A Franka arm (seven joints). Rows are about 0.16 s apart.
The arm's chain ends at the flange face. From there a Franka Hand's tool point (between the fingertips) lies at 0.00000 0.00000 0.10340 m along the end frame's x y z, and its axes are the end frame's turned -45 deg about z.
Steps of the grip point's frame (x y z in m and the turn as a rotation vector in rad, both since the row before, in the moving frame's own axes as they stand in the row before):
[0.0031, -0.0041, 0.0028, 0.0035, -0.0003, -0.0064]
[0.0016, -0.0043, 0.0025, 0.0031, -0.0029, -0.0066]
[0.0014, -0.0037, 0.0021, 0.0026, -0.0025, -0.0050]
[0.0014, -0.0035, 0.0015, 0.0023, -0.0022, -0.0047]
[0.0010, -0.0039, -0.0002, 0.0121, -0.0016, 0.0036]
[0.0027, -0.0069, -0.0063, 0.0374, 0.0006, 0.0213]
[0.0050, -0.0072, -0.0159, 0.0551, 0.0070, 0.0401]
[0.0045, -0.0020, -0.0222, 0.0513, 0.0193, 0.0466]
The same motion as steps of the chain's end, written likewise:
[-0.0004, -0.0049, 0.0028, 0.0023, -0.0027, -0.0064]
[-0.0015, -0.0042, 0.0025, 0.0001, -0.0042, -0.0066]
[-0.0013, -0.0036, 0.0021, 0.0001, -0.0036, -0.0050]
[-0.0012, -0.0035, 0.0015, 0.0001, -0.0032, -0.0047]
[-0.0011, -0.0027, -0.0002, 0.0074, -0.0097, 0.0036]
[-0.0003, -0.0040, -0.0062, 0.0269, -0.0260, 0.0213]
[0.0019, -0.0040, -0.0157, 0.0439, -0.0340, 0.0401]
[0.0040, 0.0006, -0.0220, 0.0499, -0.0226, 0.0466]

